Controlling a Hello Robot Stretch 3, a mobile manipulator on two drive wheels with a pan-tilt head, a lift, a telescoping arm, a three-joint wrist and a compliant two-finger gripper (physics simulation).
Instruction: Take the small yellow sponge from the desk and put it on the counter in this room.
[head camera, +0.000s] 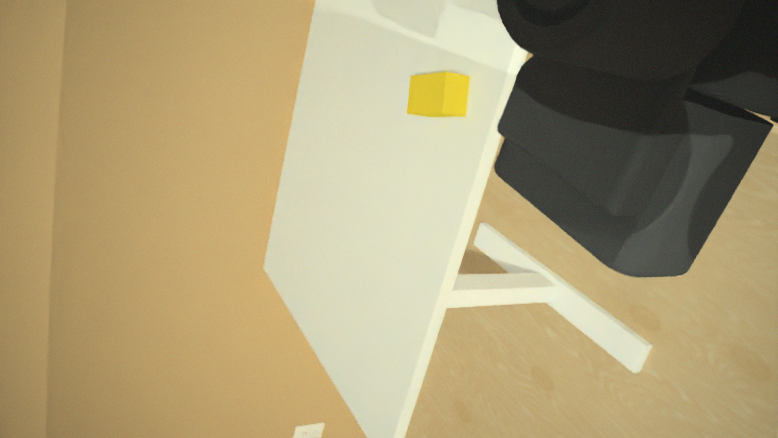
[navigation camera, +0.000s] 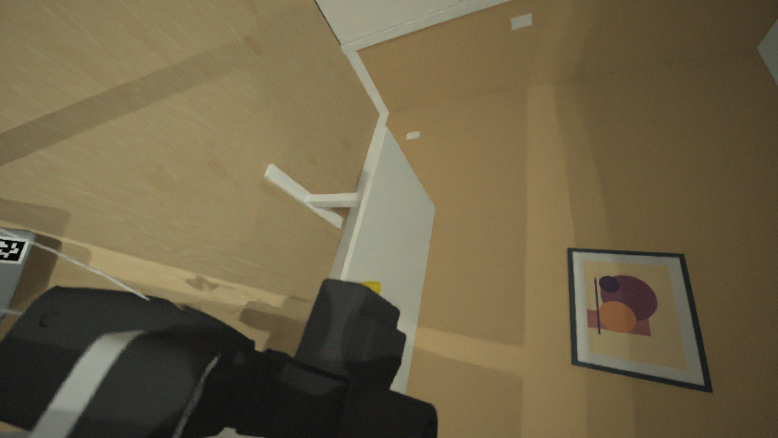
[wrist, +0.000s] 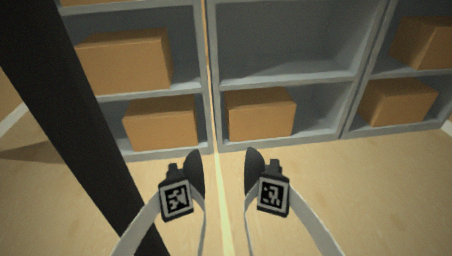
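The small yellow sponge (head camera: 438, 94) lies on the white desk (head camera: 370, 217) (navigation camera: 394, 217), near its front edge. In the navigation camera view a sliver of the sponge (navigation camera: 372, 286) shows behind the dark wrist. My gripper (wrist: 224, 165) is open, with a gap between its fingertips and nothing in it. It faces grey shelving across the floor, and the sponge does not show in the wrist view. The dark wrist parts stand beside the desk's front edge in the head camera view. The counter cannot be made out in these views.
Grey shelving (wrist: 345, 107) with brown boxes (wrist: 161, 122) stands beyond the gripper. A white desk leg (head camera: 598, 321) (navigation camera: 288, 184) reaches out over the wooden floor. A tan wall with a framed picture (navigation camera: 580, 304) runs behind the desk. A white door (navigation camera: 391, 13) is at the top.
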